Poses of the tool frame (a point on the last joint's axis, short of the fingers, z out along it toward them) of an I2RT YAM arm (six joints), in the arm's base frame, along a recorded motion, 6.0 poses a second.
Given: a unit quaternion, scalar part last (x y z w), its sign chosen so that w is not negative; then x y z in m.
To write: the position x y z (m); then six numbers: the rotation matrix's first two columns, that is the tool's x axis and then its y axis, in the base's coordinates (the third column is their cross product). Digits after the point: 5 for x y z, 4 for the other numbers.
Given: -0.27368 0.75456 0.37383 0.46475 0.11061 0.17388 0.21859
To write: 0.11061 0.17388 0.21859 -0.4182 -0.0655 -0.9060 -0.7605 0.5707 0.3098
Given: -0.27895 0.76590 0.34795 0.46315 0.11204 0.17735 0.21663
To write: 0.11204 0.17735 0.21663 -0.4154 -0.1050 -0.9036 -0.7496 0.6022 0.2746
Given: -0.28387 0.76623 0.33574 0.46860 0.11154 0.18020 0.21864
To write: 0.11154 0.18020 0.21864 -0.3997 -0.1204 -0.9087 -0.7497 0.6134 0.2485
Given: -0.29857 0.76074 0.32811 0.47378 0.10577 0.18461 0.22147
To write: 0.10577 0.18461 0.22147 -0.3728 -0.1434 -0.9168 -0.7652 0.6064 0.2163
